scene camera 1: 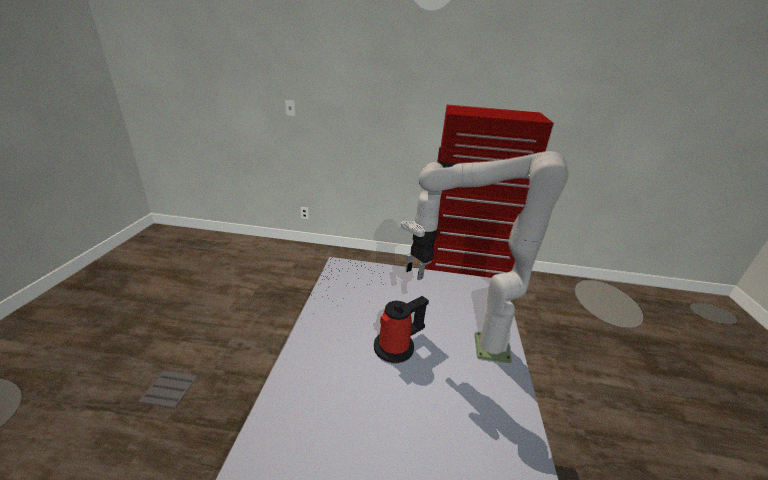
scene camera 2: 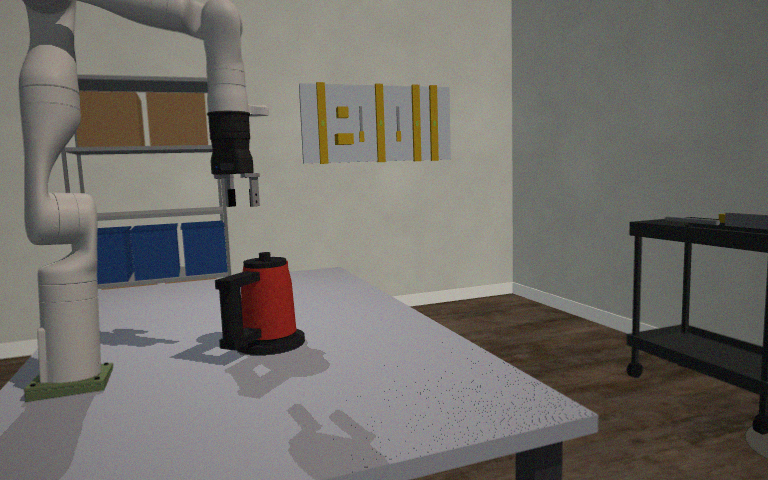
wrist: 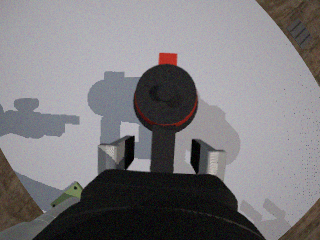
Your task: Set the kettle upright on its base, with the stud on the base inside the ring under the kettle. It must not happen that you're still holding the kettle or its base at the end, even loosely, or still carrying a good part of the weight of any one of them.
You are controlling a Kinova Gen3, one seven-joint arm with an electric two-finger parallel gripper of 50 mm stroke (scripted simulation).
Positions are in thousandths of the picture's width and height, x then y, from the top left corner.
Labels:
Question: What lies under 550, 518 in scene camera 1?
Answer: The gripper.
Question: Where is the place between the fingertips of the gripper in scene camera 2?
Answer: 317, 430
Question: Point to a round black base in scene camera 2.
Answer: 390, 707

